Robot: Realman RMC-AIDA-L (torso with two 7-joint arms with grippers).
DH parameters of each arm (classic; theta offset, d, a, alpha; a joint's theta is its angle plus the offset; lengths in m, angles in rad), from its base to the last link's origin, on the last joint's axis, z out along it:
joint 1: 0 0.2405 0 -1.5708
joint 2: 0 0 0 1.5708
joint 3: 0 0.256 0 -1.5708
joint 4: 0 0 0 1.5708
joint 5: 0 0.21 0 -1.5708
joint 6: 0 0 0 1.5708
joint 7: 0 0.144 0 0
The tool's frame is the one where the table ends.
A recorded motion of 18 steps. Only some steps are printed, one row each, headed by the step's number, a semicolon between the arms.
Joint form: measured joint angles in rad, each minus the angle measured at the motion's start. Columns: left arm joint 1, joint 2, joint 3, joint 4, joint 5, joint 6, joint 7; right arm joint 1, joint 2, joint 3, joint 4, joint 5, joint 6, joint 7.
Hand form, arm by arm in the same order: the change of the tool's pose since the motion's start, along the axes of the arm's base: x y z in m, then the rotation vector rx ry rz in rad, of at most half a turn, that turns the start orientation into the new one. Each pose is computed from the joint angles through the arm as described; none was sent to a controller.
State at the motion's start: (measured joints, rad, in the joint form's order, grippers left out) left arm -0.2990 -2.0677 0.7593 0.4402 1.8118 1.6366 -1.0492; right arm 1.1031 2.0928 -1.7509 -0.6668 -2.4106 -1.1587 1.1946
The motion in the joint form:
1: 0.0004 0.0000 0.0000 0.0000 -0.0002 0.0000 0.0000; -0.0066 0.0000 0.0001 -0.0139 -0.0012 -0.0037 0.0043
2: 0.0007 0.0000 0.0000 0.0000 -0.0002 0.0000 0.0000; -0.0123 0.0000 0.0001 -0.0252 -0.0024 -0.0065 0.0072
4: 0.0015 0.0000 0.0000 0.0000 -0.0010 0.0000 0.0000; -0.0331 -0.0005 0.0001 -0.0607 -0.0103 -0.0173 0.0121
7: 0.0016 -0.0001 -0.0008 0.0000 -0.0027 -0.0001 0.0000; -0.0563 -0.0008 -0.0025 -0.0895 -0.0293 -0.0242 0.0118
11: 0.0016 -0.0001 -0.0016 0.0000 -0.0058 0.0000 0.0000; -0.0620 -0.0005 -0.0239 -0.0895 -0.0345 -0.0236 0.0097
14: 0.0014 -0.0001 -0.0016 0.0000 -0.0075 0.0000 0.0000; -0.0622 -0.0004 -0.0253 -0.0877 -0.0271 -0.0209 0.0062
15: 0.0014 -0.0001 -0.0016 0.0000 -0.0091 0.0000 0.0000; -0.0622 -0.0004 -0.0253 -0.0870 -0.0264 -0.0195 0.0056
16: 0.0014 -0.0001 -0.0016 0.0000 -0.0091 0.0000 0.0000; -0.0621 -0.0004 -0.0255 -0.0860 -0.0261 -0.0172 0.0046
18: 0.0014 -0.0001 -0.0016 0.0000 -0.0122 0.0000 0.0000; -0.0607 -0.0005 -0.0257 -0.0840 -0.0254 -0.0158 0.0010
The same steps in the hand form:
1: -0.0001 -0.0001 0.0000 0.0002 -0.0001 0.0004; -0.0010 -0.0007 0.0002 0.0009 0.0050 0.0003
2: -0.0002 -0.0002 0.0000 0.0002 -0.0001 0.0007; -0.0016 -0.0013 0.0004 0.0015 0.0088 0.0009
4: -0.0003 -0.0004 0.0001 0.0008 -0.0006 0.0017; -0.0019 -0.0034 0.0017 0.0018 0.0155 0.0046
7: -0.0003 -0.0002 0.0003 0.0029 -0.0017 0.0025; 0.0015 -0.0050 0.0033 0.0040 0.0087 0.0131
11: -0.0001 0.0002 0.0007 0.0060 -0.0037 0.0033; 0.0056 -0.0073 0.0019 -0.0049 -0.0114 0.0226
14: 0.0000 0.0004 0.0008 0.0074 -0.0047 0.0034; 0.0054 -0.0078 0.0012 -0.0078 -0.0063 0.0223
15: 0.0001 0.0006 0.0010 0.0087 -0.0056 0.0036; 0.0054 -0.0077 0.0011 -0.0075 -0.0054 0.0226
16: 0.0001 0.0006 0.0010 0.0087 -0.0056 0.0036; 0.0055 -0.0074 0.0010 -0.0067 -0.0048 0.0238
18: 0.0002 0.0009 0.0012 0.0113 -0.0073 0.0041; 0.0054 -0.0072 0.0009 -0.0079 -0.0052 0.0270

